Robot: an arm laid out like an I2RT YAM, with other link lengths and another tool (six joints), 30 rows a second.
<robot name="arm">
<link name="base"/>
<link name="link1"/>
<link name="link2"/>
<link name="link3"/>
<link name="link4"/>
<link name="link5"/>
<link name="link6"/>
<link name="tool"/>
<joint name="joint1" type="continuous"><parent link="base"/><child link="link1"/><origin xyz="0 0 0.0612" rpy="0 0 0"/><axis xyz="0 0 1"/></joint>
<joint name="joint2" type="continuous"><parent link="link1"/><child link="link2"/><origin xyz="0.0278 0.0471 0.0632" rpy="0 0 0"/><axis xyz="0 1 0"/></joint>
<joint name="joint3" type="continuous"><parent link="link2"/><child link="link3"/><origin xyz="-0.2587 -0.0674 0" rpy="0 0 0"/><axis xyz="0 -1 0"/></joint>
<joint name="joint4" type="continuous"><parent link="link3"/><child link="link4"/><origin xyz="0.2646 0.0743 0.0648" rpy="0 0 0"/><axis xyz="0 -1 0"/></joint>
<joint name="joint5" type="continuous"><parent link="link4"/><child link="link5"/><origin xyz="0.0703 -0.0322 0.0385" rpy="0 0 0"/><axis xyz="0 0 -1"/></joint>
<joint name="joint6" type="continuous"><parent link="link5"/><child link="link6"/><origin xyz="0.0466 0 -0.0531" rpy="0 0 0"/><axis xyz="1 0 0"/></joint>
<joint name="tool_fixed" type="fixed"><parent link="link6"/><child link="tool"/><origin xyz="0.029 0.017 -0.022" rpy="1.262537 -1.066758 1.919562"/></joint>
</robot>
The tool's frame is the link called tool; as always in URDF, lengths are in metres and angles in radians. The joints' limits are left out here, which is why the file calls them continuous.
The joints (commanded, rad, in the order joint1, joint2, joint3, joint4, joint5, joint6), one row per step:
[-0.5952, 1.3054, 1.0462, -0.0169, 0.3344, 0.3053]
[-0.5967, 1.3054, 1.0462, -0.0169, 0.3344, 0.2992]
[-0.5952, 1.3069, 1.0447, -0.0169, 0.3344, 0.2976]
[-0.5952, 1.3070, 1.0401, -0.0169, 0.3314, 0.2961]
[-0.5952, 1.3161, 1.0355, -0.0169, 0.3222, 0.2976]
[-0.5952, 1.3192, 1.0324, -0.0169, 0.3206, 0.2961]
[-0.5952, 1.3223, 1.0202, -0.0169, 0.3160, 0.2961]
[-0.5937, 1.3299, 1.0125, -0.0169, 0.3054, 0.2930]
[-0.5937, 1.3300, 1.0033, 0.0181, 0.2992, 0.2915]
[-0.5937, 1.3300, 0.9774, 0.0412, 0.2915, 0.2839]
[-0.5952, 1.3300, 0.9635, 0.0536, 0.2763, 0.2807]
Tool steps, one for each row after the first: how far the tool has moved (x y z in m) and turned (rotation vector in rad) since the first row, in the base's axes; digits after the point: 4 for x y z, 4 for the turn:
[-0.0004, -0.0005, -0.0001, -0.0035, 0.0048, 0.0001]
[0.0000, -0.0001, -0.0013, -0.0027, 0.0085, 0.0020]
[-0.0002, 0.0002, -0.0032, -0.0002, 0.0131, 0.0053]
[0.0012, 0.0002, -0.0082, 0.0105, 0.0218, 0.0138]
[0.0015, 0.0001, -0.0105, 0.0135, 0.0278, 0.0157]
[0.0012, 0.0008, -0.0165, 0.0233, 0.0396, 0.0201]
[0.0023, 0.0017, -0.0223, 0.0328, 0.0528, 0.0327]
[0.0040, 0.0011, -0.0214, 0.0186, 0.0318, 0.0390]
[0.0035, 0.0020, -0.0290, 0.0176, 0.0387, 0.0485]
[0.0033, 0.0028, -0.0330, 0.0201, 0.0397, 0.0624]

